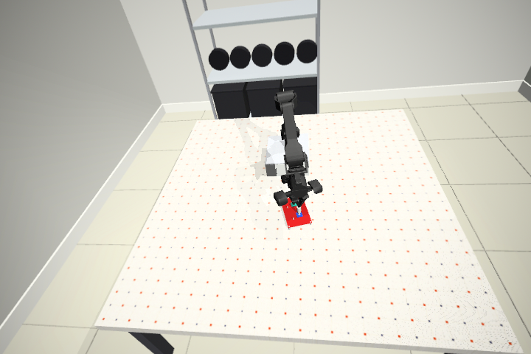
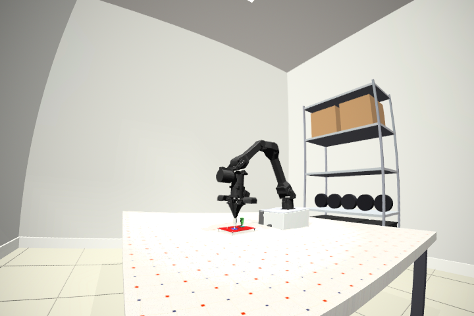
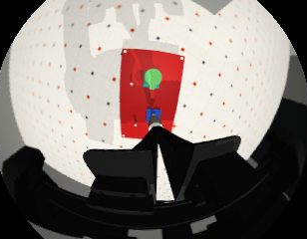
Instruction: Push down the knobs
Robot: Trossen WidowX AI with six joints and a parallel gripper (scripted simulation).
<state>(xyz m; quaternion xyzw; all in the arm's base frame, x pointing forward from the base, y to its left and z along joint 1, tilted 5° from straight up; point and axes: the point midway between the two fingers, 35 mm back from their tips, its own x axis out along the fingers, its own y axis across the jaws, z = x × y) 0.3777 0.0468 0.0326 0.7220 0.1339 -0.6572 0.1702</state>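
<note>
My gripper tip is 50 mm past the green knob, 30 mm to the left of it and 20 mm above it. Round my gripper tip: pale knob: 20 mm below.
</note>
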